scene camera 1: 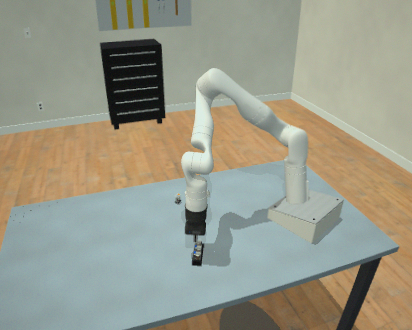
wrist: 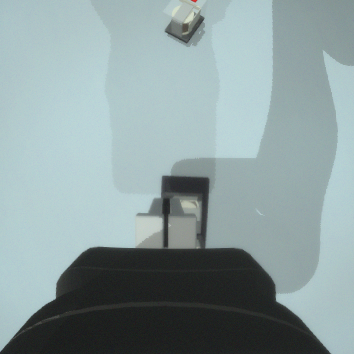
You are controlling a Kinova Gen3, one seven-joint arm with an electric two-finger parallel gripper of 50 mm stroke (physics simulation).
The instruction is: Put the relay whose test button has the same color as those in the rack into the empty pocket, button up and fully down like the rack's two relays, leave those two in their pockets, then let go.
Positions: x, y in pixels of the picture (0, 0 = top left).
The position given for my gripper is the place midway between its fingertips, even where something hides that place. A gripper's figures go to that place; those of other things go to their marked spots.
Labels:
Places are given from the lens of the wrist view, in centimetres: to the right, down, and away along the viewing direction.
my gripper [wrist: 165, 214]: -1, 2, 18
black rack [wrist: 168, 182]: -1, 1, 22

